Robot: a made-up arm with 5 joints. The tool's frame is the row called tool. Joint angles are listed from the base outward. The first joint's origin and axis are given. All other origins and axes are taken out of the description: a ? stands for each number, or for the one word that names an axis. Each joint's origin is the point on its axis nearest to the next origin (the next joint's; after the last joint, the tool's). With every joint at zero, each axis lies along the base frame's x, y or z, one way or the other. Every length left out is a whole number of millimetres.
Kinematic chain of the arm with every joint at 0, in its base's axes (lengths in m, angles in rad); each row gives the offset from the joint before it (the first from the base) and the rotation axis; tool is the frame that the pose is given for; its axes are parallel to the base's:
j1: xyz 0 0.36 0.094 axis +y
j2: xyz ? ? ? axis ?
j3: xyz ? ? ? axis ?
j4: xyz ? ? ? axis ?
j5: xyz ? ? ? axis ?
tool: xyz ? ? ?
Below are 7 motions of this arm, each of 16 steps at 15 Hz.
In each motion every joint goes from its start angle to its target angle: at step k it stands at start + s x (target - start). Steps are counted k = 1, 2, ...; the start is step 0. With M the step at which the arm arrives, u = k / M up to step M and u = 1 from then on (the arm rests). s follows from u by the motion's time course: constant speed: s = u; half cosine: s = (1 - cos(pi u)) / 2; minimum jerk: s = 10 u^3 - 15 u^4 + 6 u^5.
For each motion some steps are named. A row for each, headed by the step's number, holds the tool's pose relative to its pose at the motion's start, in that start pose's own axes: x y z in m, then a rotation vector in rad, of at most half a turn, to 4 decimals.
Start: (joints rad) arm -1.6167 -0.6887 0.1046 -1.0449 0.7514
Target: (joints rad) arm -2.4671 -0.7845 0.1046 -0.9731 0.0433
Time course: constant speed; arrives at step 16
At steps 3, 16:
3: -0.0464 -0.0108 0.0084 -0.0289 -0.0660 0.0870
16: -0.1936 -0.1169 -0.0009 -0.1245 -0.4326 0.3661

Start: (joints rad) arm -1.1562 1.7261 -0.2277 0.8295 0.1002
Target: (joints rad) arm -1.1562 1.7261 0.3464 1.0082 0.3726
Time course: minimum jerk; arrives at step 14
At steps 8, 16:
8: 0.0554 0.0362 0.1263 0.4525 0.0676 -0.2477
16: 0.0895 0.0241 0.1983 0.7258 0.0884 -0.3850

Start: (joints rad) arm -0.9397 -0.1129 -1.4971 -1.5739 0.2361
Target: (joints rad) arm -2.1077 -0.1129 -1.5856 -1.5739 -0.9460
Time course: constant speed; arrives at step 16
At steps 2, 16:
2: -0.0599 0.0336 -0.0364 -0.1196 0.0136 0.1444
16: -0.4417 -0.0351 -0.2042 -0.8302 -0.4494 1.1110

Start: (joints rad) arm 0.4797 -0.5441 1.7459 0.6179 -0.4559
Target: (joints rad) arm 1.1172 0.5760 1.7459 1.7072 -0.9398
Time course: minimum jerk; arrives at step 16
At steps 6, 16:
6: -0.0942 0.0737 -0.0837 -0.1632 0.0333 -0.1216
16: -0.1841 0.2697 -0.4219 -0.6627 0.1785 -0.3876

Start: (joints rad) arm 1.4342 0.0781 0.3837 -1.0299 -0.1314
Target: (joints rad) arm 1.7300 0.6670 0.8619 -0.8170 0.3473
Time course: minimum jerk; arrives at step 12
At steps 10, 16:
10: -0.0541 0.1134 0.0227 -0.1885 0.1184 0.2745
16: -0.0571 0.1178 0.0236 -0.1924 0.1185 0.2827

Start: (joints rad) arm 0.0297 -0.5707 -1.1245 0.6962 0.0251
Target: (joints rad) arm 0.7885 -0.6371 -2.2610 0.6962 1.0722
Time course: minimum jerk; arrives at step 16
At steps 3, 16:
3: -0.0101 -0.0152 0.0234 0.0512 0.0120 0.0457
16: 0.0113 -0.5008 0.3081 1.0158 0.3721 0.8908

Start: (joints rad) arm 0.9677 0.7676 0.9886 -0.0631 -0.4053
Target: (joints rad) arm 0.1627 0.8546 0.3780 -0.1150 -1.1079
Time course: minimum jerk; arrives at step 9
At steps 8, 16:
8: -0.0546 0.0254 -0.2445 -0.3975 -0.3715 -0.3665
16: -0.0541 0.0260 -0.2470 -0.4037 -0.3745 -0.3731

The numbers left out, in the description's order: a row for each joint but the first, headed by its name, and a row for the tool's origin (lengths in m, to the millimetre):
j2: xyz -0.16 0 0.009, axis -x
j3: xyz 0 -0.054 0.391, axis -z
j4: xyz 0.004 -0.029 0, axis +y
j5: xyz -0.131 0 -0.126, axis +x
tool: xyz 0 0.271 -0.014

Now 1 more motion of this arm.
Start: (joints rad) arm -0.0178 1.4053 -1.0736 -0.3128 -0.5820
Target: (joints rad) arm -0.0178 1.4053 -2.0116 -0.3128 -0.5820
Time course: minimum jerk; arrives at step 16
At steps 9, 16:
9: -0.0936 -0.0572 -0.0014 0.1778 -0.3022 0.4592
16: -0.1329 -0.1102 -0.0211 0.2886 -0.4906 0.7455

